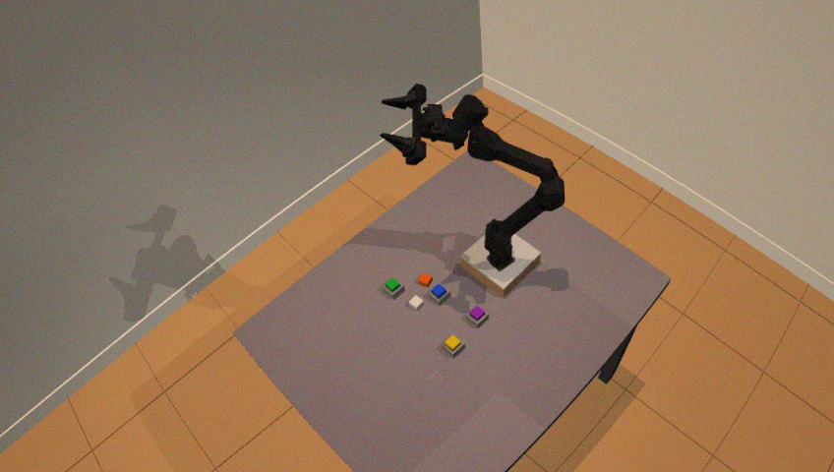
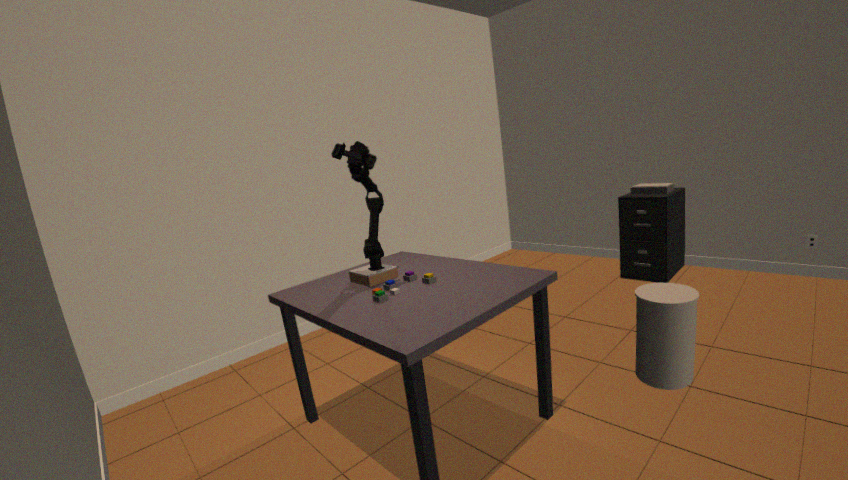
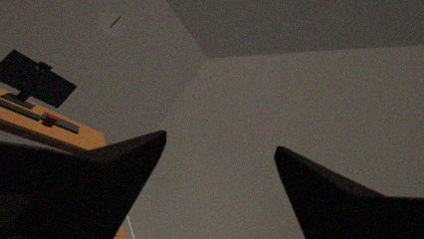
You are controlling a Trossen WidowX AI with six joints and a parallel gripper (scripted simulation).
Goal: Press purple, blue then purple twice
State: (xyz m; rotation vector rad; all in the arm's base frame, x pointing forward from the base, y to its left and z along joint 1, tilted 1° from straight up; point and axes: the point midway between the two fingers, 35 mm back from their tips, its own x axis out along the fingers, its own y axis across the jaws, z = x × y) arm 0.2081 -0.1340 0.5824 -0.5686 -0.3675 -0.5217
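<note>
Right now my gripper tip is 80 mm past the purple button, 230 mm to the right of it and 620 mm above it. The rest, counted from my gripper tip: green button 60 mm ahead, 10 mm to the right, 620 mm below; then orange block 30 mm behind, 20 mm to the left, 640 mm below; then blue button 40 mm behind, 90 mm to the left, 620 mm below.
</note>
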